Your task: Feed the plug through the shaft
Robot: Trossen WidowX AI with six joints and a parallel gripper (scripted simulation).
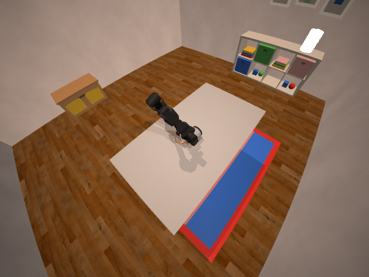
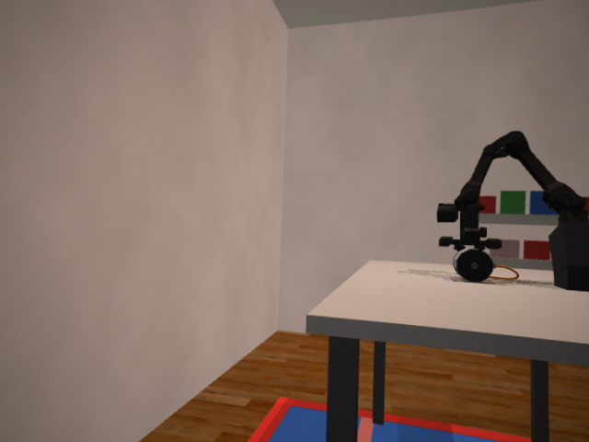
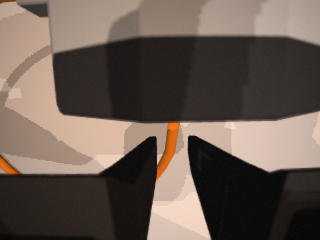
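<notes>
Now: hand 11 cm to the right of the grey plug and 2 cm above it.
</notes>
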